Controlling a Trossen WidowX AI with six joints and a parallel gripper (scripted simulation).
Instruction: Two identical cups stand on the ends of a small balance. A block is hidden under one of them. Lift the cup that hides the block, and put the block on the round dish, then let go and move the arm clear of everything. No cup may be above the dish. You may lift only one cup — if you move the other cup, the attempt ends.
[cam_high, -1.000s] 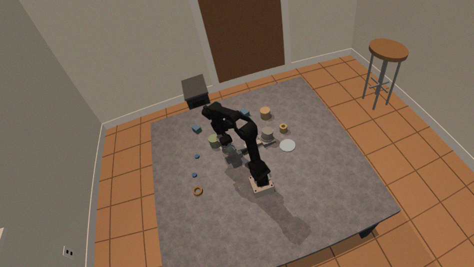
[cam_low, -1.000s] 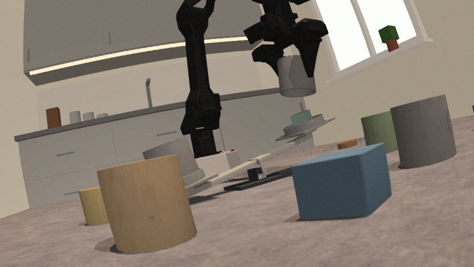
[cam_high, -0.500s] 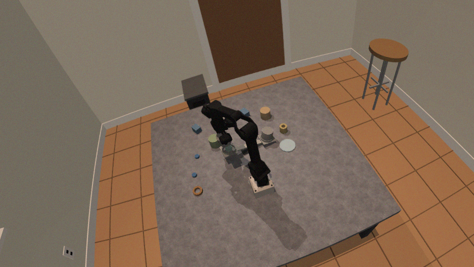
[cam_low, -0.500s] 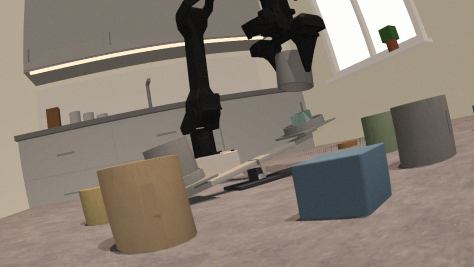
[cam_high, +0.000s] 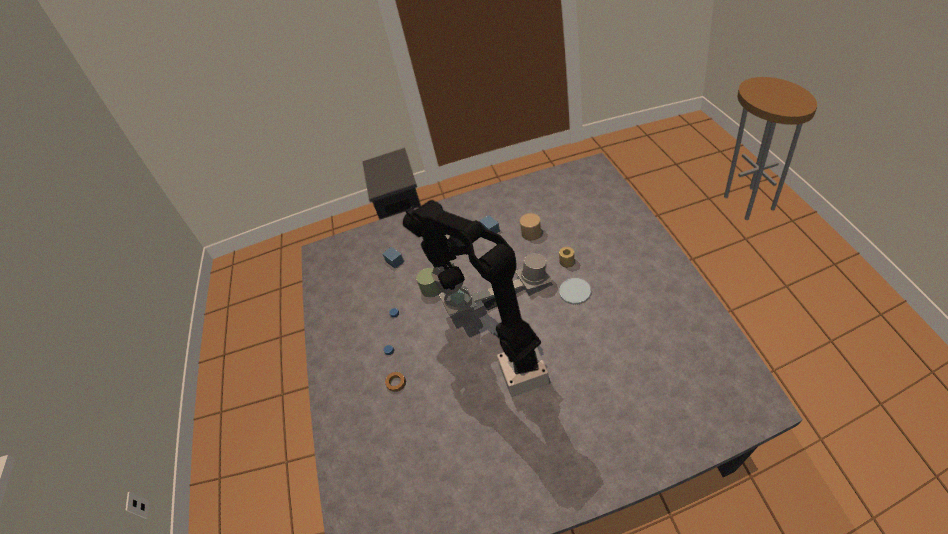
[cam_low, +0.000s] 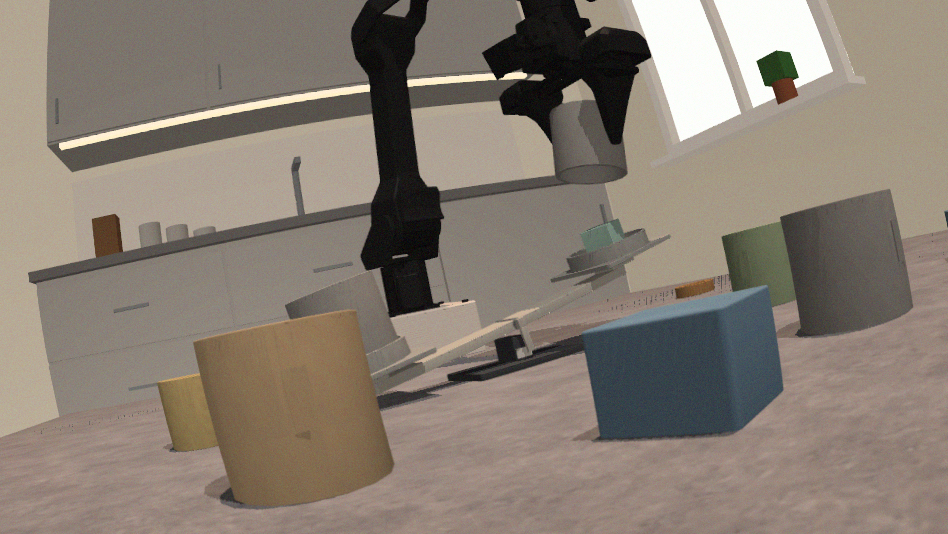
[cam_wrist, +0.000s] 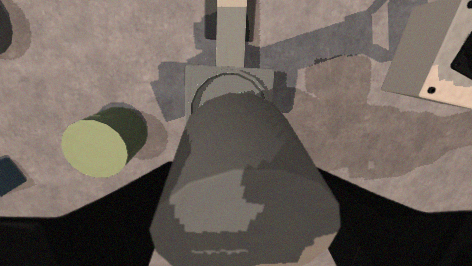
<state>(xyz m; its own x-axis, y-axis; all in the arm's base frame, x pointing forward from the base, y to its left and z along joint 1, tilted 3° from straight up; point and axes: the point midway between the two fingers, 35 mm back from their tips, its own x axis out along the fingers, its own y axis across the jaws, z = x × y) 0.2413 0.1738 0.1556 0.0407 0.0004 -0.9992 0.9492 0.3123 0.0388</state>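
Right now my gripper tip is 80 mm above the teal block, 10 mm to the left of it and 10 mm short of it. From my gripper tip the other things lie so: pale round dish (370 mm to the right, 170 mm below, 10 mm ahead); green cylinder (140 mm ahead, 130 mm below, 70 mm to the left).
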